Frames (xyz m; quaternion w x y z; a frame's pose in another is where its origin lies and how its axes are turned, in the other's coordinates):
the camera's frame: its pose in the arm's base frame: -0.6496 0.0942 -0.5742 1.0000 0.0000 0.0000 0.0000
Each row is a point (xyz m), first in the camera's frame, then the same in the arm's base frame.
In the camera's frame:
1: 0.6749 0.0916 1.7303
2: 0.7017 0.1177 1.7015
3: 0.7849 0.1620 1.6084
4: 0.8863 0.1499 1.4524
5: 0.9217 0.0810 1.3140
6: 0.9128 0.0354 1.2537
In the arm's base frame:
1: 0.0253 0.1858 1.1561
2: 0.0521 0.2119 1.1273
3: 0.1353 0.2562 1.0342
4: 0.2367 0.2441 0.8782
5: 0.2721 0.1752 0.7398
6: 0.2632 0.1296 0.6795

